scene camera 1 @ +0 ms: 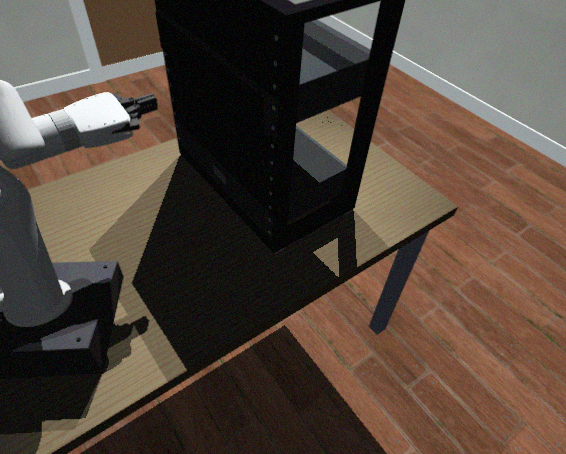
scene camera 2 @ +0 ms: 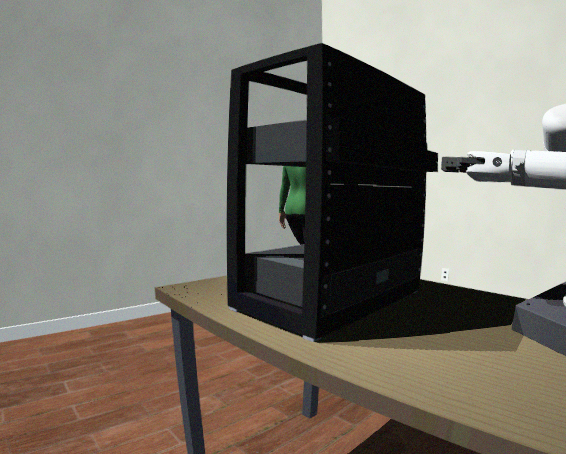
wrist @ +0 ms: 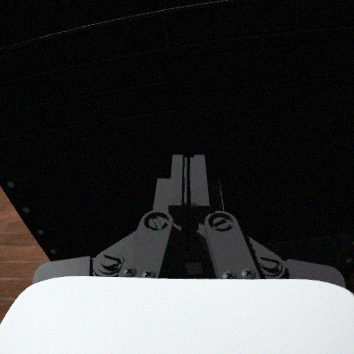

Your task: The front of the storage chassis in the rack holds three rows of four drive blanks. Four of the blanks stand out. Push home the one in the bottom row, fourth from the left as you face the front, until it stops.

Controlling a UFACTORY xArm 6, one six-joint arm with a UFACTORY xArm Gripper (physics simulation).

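Where they show: gripper, fingertip midpoint: [scene camera 1: 155,101] [scene camera 2: 442,164] [wrist: 187,177]; arm's base, link origin: [scene camera 1: 39,303].
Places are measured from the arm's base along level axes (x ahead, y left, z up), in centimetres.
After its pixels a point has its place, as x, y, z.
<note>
The black rack [scene camera 1: 220,95] @(45.7, 8.7, 33.0) [scene camera 2: 314,200] @(45.9, 46.6, 20.1) stands on the table, with its shadowed front towards the arm. The side of the storage chassis [scene camera 2: 280,142] @(58.8, 45.8, 32.2) shows through the rack's open side. In scene camera 2, a dark block [scene camera 2: 432,161] @(47.3, 2.4, 30.8) stands out past the rack's far front edge; which blank it is cannot be told. My gripper [scene camera 1: 156,102] @(34.5, 18.0, 29.1) [scene camera 2: 443,164] @(34.5, 18.0, 29.1) [wrist: 187,177] @(34.5, 18.0, 29.1) is shut and empty, level and pointing at the front. In scene camera 2, a narrow gap shows between its tips and that block. In the wrist view, rows and single blanks are lost in darkness; a thin bright edge [wrist: 220,192] shows right of the fingers.
The wooden table [scene camera 1: 415,192] @(103.3, 0.2, -8.7) [scene camera 2: 400,370] @(24.6, 42.6, -8.7) carries the rack and the arm's dark base [scene camera 1: 107,285] @(13.3, -0.7, -0.9) [scene camera 2: 535,315] @(10.5, 9.4, -3.0). A lower unit [scene camera 2: 280,285] @(58.6, 45.3, 0.2) sits at the rack's bottom. A person in green [scene camera 2: 296,192] shows through the rack's opening, beyond it.
</note>
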